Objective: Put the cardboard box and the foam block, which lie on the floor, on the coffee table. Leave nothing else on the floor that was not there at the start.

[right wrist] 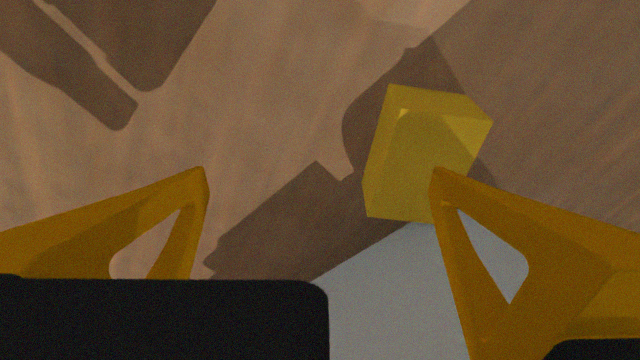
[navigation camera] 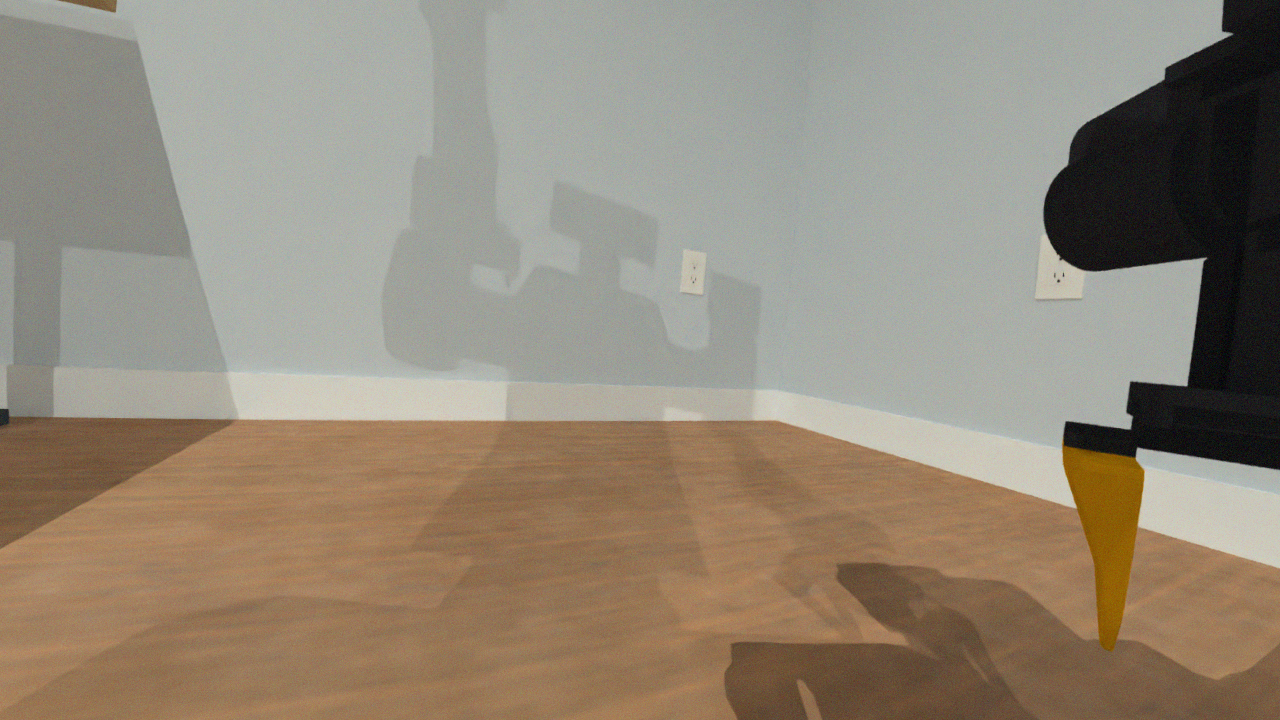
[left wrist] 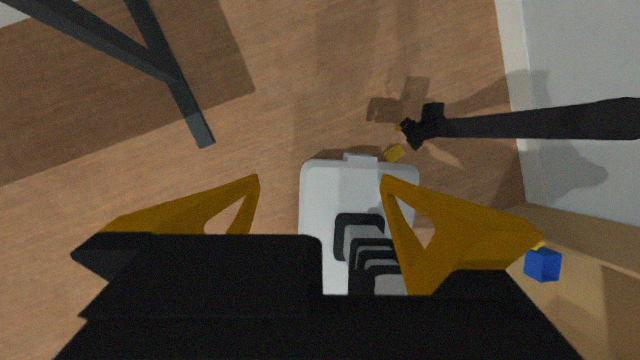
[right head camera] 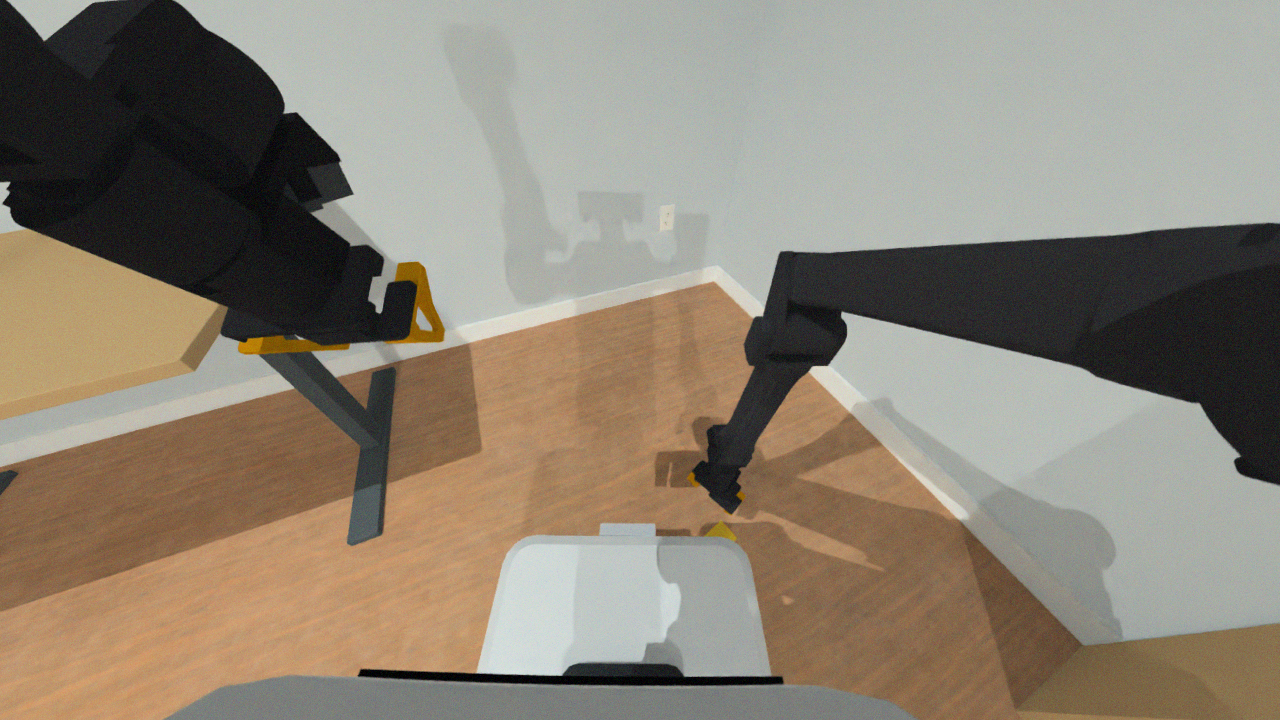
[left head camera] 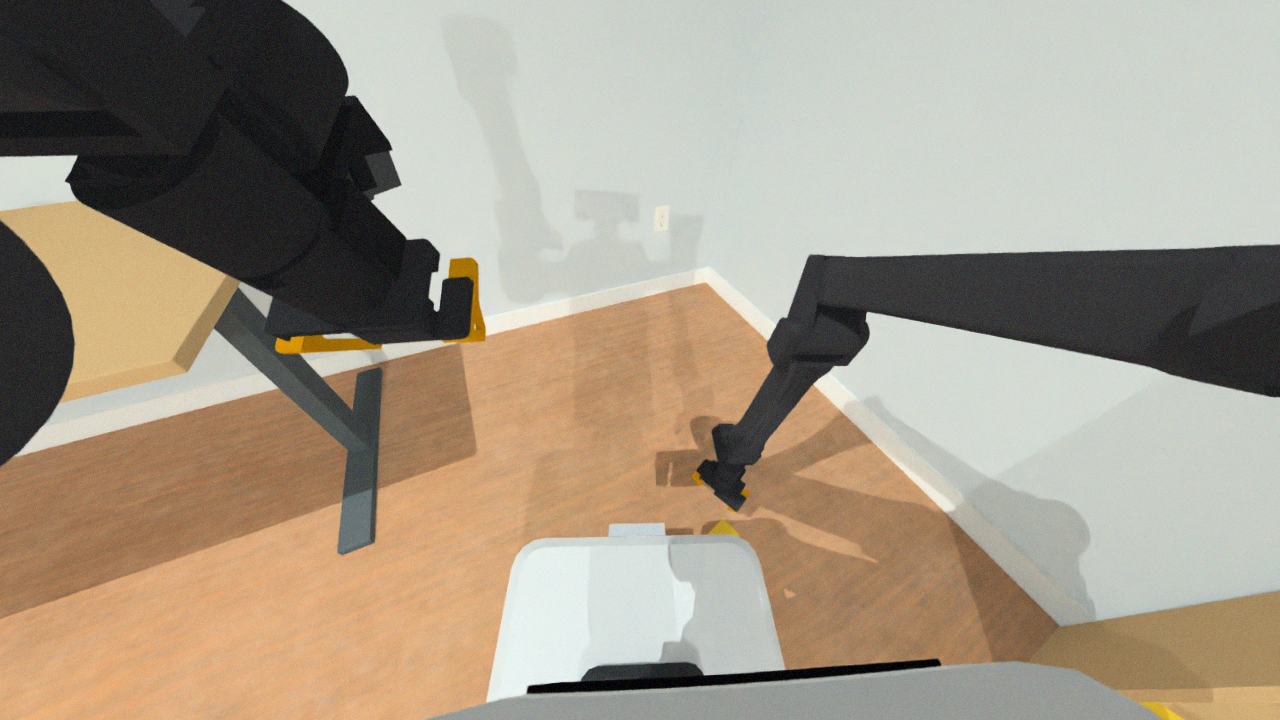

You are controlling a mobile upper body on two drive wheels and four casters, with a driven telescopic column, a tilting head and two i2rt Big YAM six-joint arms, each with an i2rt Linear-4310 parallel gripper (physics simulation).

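Places are measured from the left arm's base along level axes (x ahead, y left, z up), in centimetres.
Pixels of known places: left gripper, between the fingertips: [left wrist: 319, 180] [right head camera: 395, 339] [left head camera: 432, 338]; right gripper, between the fingertips: [right wrist: 318, 179] [left wrist: 402, 136] [right head camera: 711, 497] [left head camera: 714, 495].
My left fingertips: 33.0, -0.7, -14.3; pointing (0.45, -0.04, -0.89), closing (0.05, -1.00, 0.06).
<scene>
Ahead of a thing's pixels: the offset from my left fingertips to its middle, as dx, dy, dz. Level surfaces: height alone.
A yellow block {+4.0, -46.0, -79.3} [left head camera: 723, 528] [right head camera: 720, 531] [left wrist: 394, 152] [right wrist: 420, 155], which looks like the foam block, lies on the floor at the front corner of my white base. My right gripper [left head camera: 718, 490] [right head camera: 716, 492] [left wrist: 402, 135] [right wrist: 318, 179] is open and empty above the floor near it. In the right wrist view the right-hand fingertip overlaps the block's lower right part; contact cannot be told. My left gripper [left head camera: 384, 340] [right head camera: 340, 342] [left wrist: 319, 180] is open and empty, high up at the left. The cardboard box cannot be made out. I cannot tell which wooden piece is the coffee table.
A wooden tabletop {dz -9.6} [left head camera: 107, 295] [right head camera: 80, 313] on dark metal legs [left head camera: 358, 501] [left wrist: 190, 110] stands at the left. Wooden furniture [left head camera: 1199, 626] [right head camera: 1181, 662] [left wrist: 575, 300] is at lower right, with a blue cube {-54.0, -134.0, -67.8} [left wrist: 543, 265] and a yellow piece {-37.3, -125.1, -69.3} [left head camera: 1163, 711] there. Walls meet in a corner ahead.
</scene>
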